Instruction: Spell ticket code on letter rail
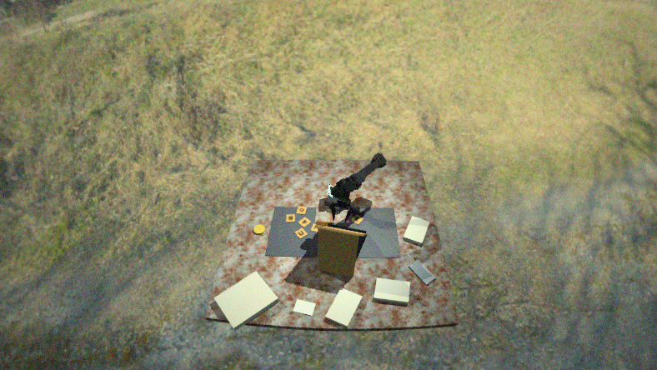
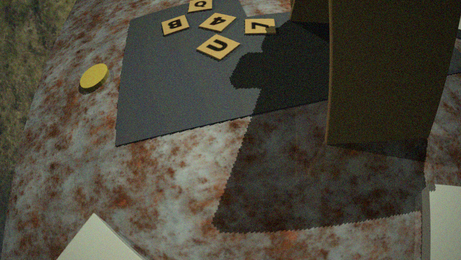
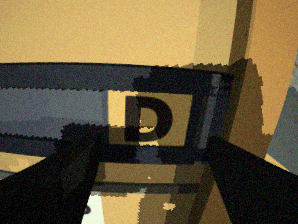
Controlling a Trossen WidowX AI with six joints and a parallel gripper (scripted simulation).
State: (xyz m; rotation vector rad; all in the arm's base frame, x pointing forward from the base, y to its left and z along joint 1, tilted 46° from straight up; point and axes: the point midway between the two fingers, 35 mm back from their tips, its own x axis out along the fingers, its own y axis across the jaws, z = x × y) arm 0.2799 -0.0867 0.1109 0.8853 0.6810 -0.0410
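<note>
Now: gripper tip 2 cm short of the tan letter tile and 2 cm above it. The rest, counted from my gripper tip: grey mat (11 cm behind, 3 cm to the right, 18 cm below); white card (41 cm ahead, 20 cm to the right, 18 cm below); white ticket (2 cm behind, 9 cm to the left, 10 cm below).
</note>
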